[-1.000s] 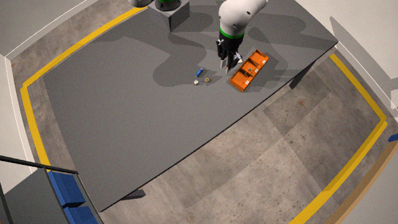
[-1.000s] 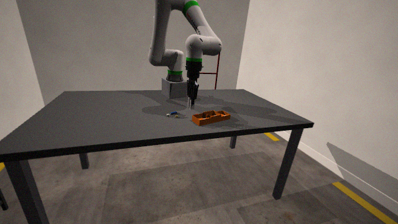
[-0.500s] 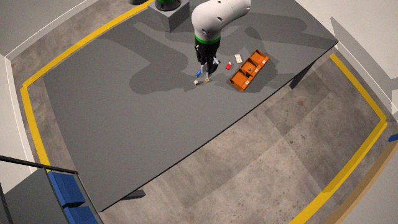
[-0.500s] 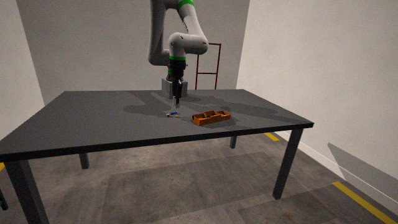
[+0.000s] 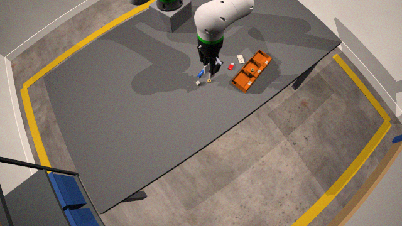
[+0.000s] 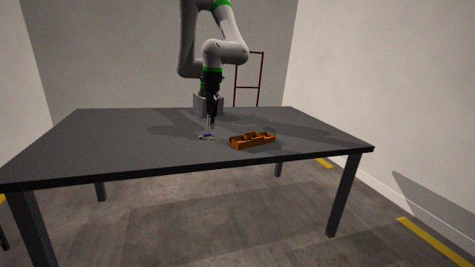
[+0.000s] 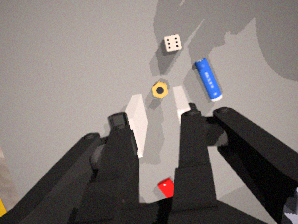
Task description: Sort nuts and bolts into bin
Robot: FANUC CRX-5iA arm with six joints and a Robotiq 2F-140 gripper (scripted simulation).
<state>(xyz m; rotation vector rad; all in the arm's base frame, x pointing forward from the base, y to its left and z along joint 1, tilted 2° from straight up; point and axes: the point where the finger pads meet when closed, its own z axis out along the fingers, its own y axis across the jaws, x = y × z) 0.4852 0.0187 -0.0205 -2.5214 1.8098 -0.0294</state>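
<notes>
The orange three-compartment bin is 3 cm ahead of my hand, 23 cm to the left of it and 8 cm below it. From my hand the other things lie so: red usb stick 3 cm behind, 14 cm to the left, 10 cm below; then blue cylinder 5 cm behind, 2 cm to the right, 10 cm below; then small white die 1 cm behind, 5 cm to the right, 10 cm below.
</notes>
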